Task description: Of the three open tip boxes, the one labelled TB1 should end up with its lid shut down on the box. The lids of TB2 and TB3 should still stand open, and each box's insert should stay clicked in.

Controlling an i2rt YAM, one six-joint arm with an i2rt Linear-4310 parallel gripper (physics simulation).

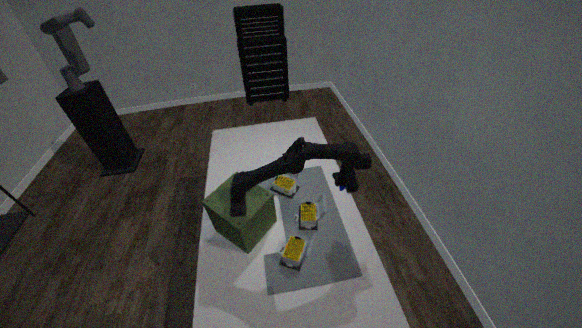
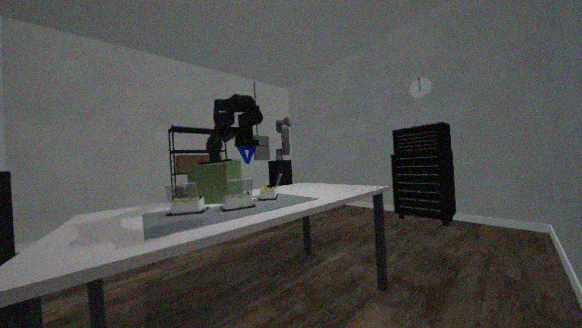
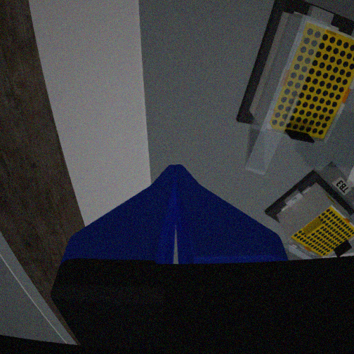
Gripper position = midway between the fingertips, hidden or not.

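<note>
The gripper (image 3: 175, 176) is visible, and so is a grey mat (image 3: 196, 68).
</note>
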